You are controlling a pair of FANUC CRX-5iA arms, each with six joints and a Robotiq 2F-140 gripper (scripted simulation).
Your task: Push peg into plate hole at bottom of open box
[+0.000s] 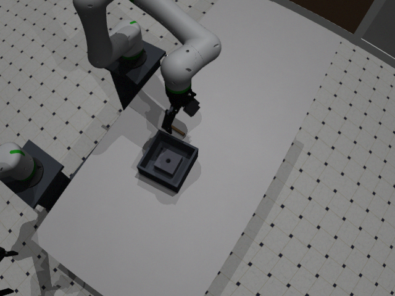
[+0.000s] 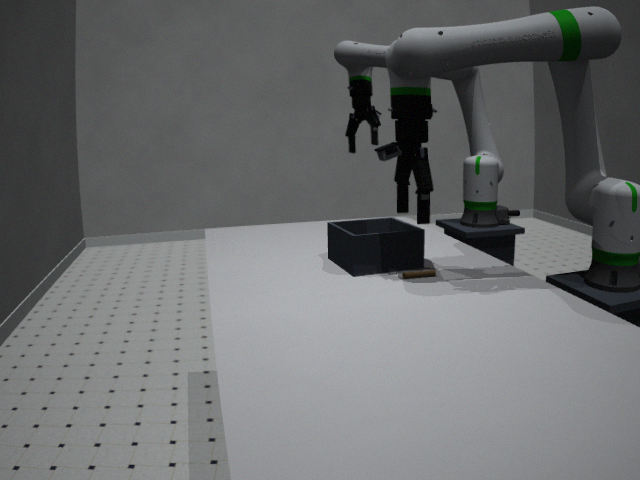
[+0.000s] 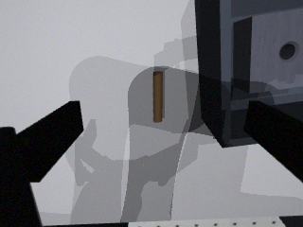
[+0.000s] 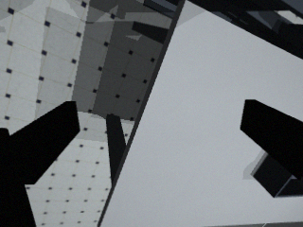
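Note:
The brown peg lies 20 mm behind my left hand and 140 mm below it. Also, from my left hand: grey plate 50 mm ahead, 150 mm to the right, 110 mm below; dark box 50 mm ahead, 150 mm to the right, 130 mm below.

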